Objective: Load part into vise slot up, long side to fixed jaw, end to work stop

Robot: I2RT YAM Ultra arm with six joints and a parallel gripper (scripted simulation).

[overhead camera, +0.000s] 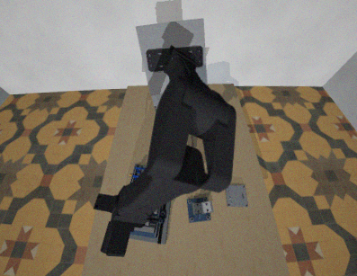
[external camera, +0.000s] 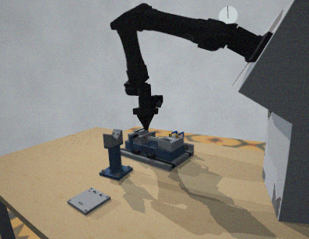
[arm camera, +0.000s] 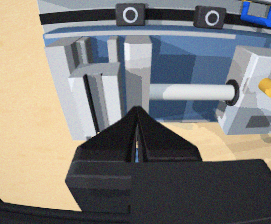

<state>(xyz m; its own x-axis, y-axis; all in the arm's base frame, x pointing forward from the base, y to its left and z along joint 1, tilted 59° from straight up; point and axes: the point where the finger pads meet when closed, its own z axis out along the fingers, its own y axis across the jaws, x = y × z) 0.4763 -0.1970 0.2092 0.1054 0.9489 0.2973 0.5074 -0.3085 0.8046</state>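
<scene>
Now: hand 30 mm short of the part, 10 mm to the left of it and 20 mm above it. Also, from my hand: air cylinder rod 50 mm behind, 10 mm to the left, 40 mm below; moving jaw 40 mm below; work stop 40 mm ahead, 40 mm to the left, 30 mm below.
</scene>
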